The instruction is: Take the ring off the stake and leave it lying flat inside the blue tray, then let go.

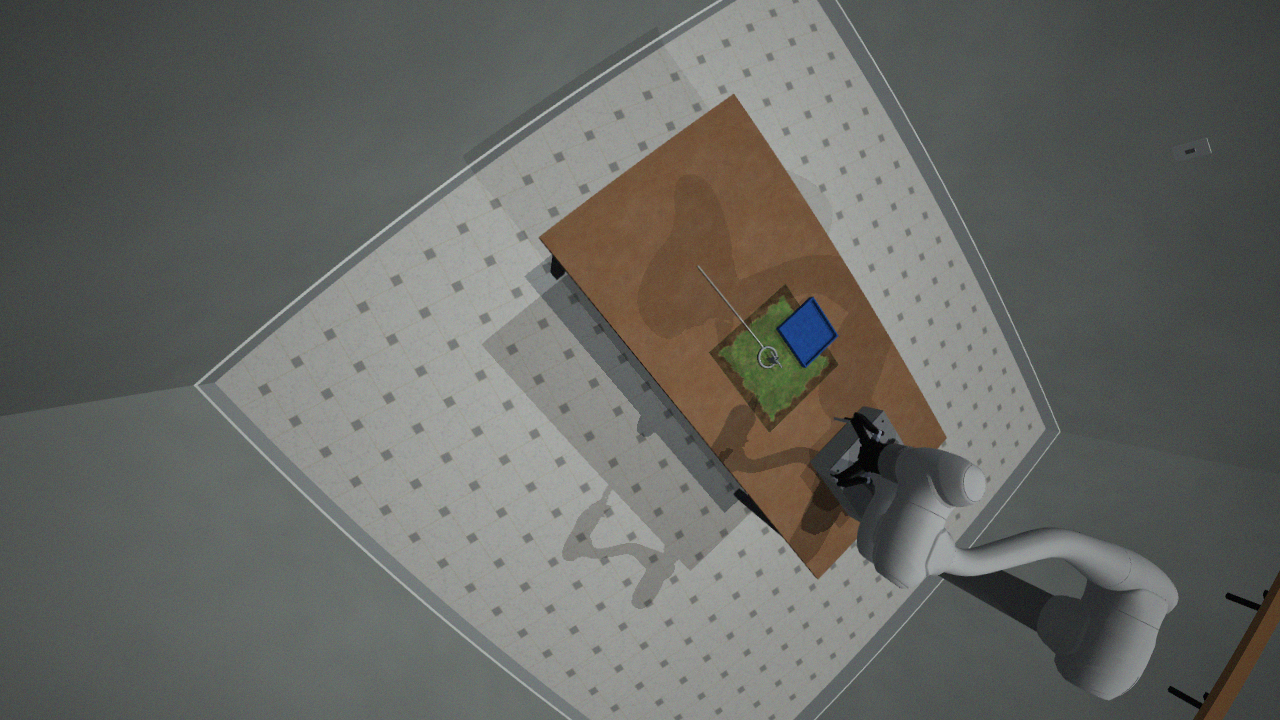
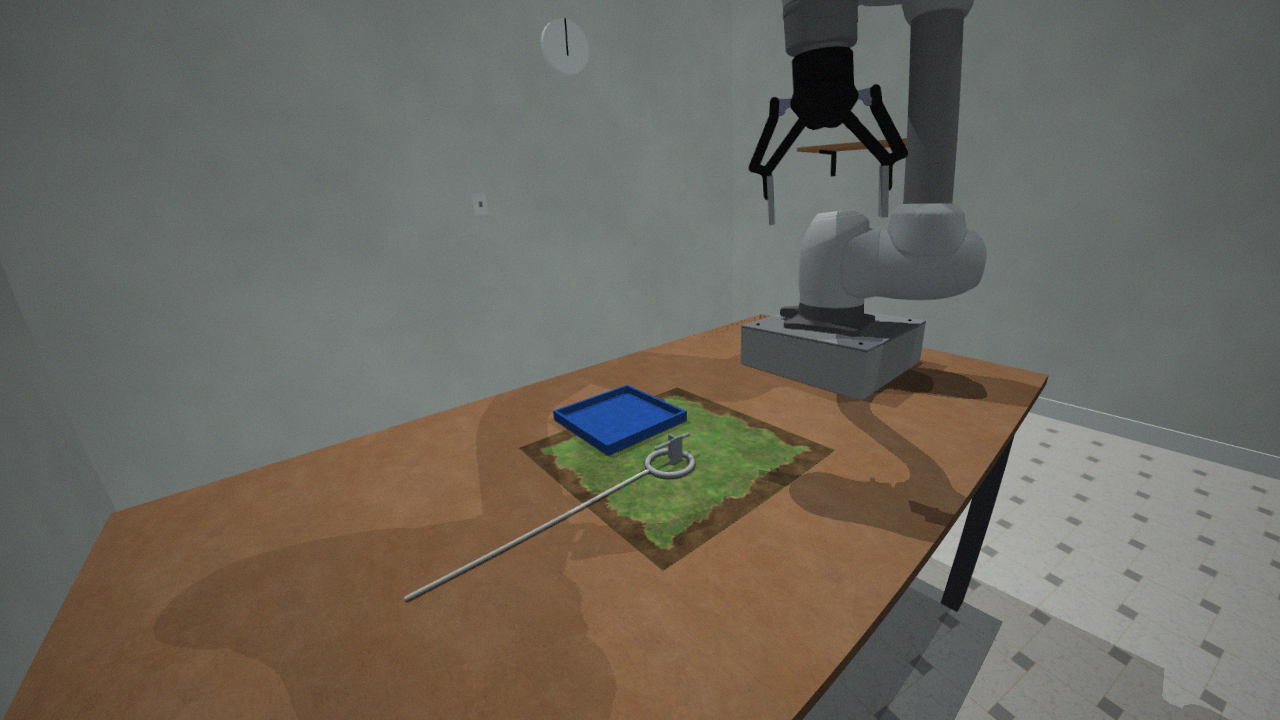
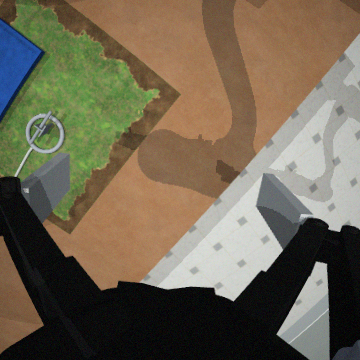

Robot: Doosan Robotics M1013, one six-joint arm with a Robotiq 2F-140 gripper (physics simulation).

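The pale grey ring sits low around the small grey stake, which has a short crossbar at its top. A long thin rod runs out from the ring over the table. The blue tray is a shallow square with a low rim, empty, close beside the stake. My gripper is open and empty, high above the table on the robot-base side of the ring, fingers pointing down.
A green and brown mat lies under the stake and partly under the tray. The grey base box of the arm stands at the end of the brown table. Arm shadows fall across the table.
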